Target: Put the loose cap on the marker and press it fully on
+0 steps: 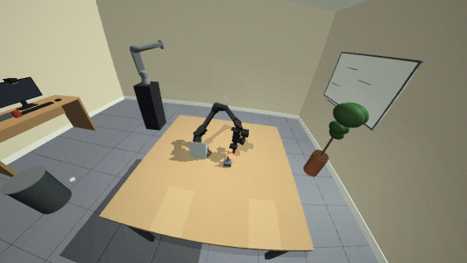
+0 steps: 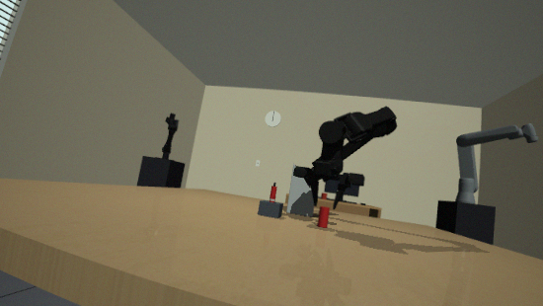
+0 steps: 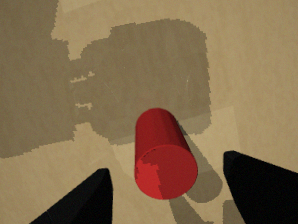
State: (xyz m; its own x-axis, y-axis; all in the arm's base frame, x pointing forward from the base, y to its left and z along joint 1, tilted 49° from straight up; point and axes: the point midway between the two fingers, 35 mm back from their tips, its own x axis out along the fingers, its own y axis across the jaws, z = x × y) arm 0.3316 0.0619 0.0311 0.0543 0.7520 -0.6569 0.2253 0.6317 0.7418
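Right now my gripper tip is 20 mm above the red cap. Also, from my gripper tip: holder block (50 mm behind, 150 mm to the right, 30 mm below).
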